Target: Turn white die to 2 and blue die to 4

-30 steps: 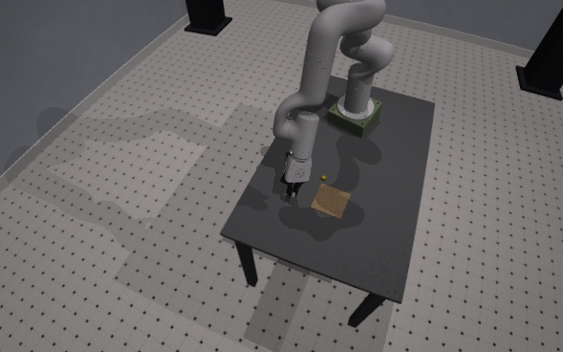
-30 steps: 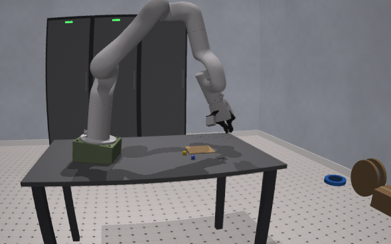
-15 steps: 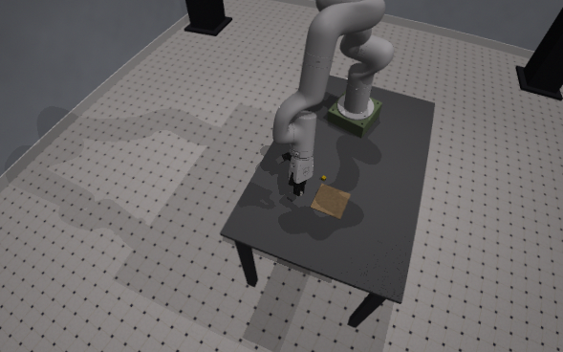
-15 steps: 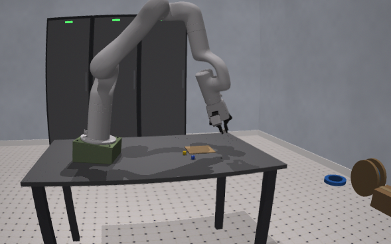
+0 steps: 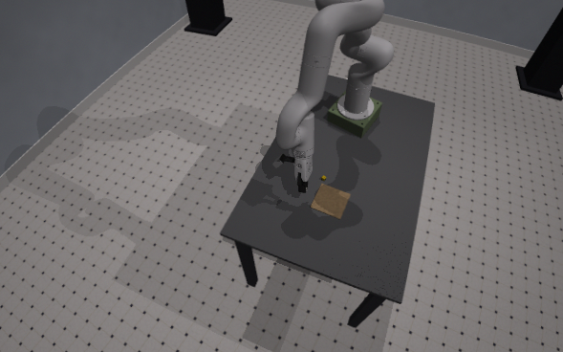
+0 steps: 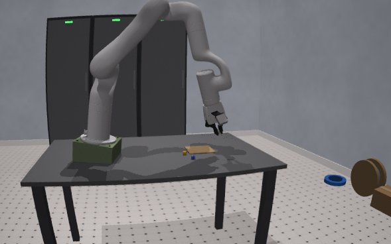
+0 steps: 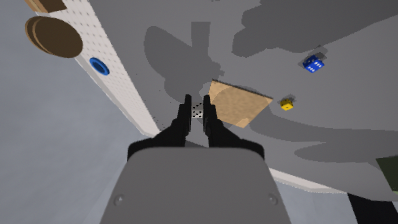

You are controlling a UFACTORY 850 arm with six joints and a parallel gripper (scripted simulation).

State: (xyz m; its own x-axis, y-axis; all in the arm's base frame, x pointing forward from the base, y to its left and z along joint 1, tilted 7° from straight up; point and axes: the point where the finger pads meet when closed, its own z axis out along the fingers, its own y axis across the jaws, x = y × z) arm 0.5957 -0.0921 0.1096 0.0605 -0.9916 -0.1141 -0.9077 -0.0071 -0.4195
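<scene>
Now: hand 140 mm past the blue die, 120 mm above it and 30 mm to the left of it. From my hand the other things lie so: yellow die: 160 mm behind, 120 mm below, 60 mm to the left; then white die: 10 mm to the left, 10 mm below; then tan mat: 130 mm below, 120 mm to the left, 60 mm behind.
</scene>
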